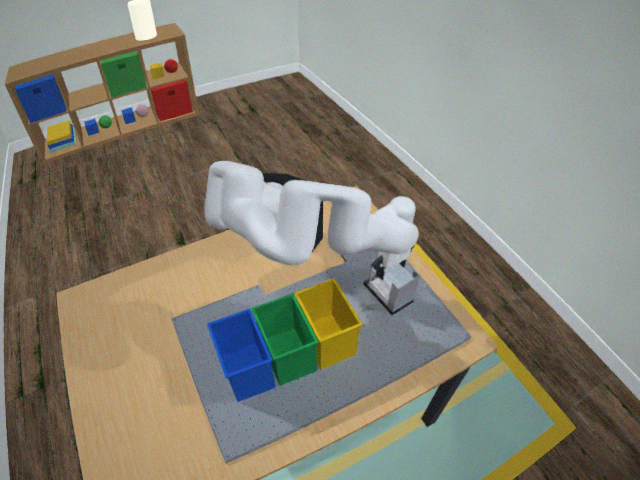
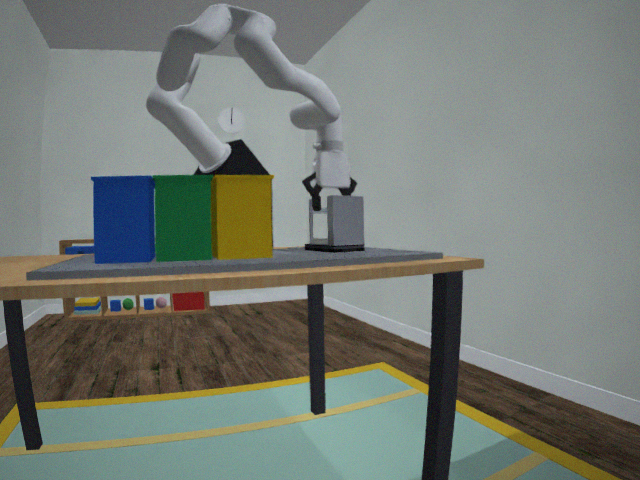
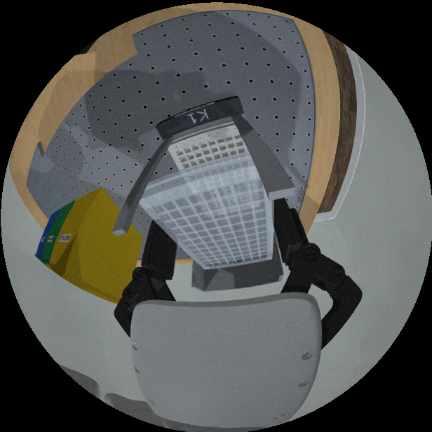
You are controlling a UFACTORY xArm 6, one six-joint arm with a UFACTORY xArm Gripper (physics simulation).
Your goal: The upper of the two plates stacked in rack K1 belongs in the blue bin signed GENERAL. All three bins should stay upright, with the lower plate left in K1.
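Frame: origin at the arm's base, x ahead, y left, z up, level; centimetres.
Seen in the pictures: gripper, fingertip midpoint: [image 1: 390, 270]; arm's base, origin of the base link: [image 1: 272, 202] [image 2: 215, 158].
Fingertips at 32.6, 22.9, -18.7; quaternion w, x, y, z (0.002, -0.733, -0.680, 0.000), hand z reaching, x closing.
Pixels of each thing's top centre, then the offset from my fingertips to it, as dx, dy, dz. Level surfaces: height alone.
- Rack K1, middle of its top: [image 2: 332, 198] [image 1: 393, 266] +1.0, -0.1, +3.5
- blue bin, middle of its top: [image 2: 126, 181] [image 1: 238, 341] -2.6, -54.4, +7.1
- green bin, middle of its top: [image 2: 182, 180] [image 1: 283, 324] +0.2, -41.4, +7.1
- yellow bin, middle of its top: [image 2: 238, 180] [image 1: 327, 308] +3.0, -28.4, +7.1
- grey perforated board, its level: dz -10.9
- wooden table, its level: dz -12.2
My gripper [image 2: 331, 197] [image 3: 216, 217] is shut on the upper plate [image 3: 215, 217], a clear gridded plate held roughly level between the black fingers. The plate is above the lower plate, still between rack K1's upright posts. Rack K1 [image 1: 404, 289] [image 2: 346, 222] [image 3: 175, 123] is grey with a black base and stands upright. The whitish lower plate [image 3: 212, 146] sits low in the rack, partly seen through the held plate. The blue bin [image 1: 251, 381] [image 2: 123, 219] [image 3: 47, 232] stands upright at the far end of the bin row; its sign is too small to read.
The green bin [image 1: 298, 361] [image 2: 183, 217] [image 3: 59, 225] and yellow bin [image 1: 338, 348] [image 2: 242, 217] [image 3: 102, 227] stand upright between rack and blue bin. All stand on the grey perforated board [image 1: 408, 351] on the wooden table [image 1: 113, 413]. The arm's base is behind the bins.
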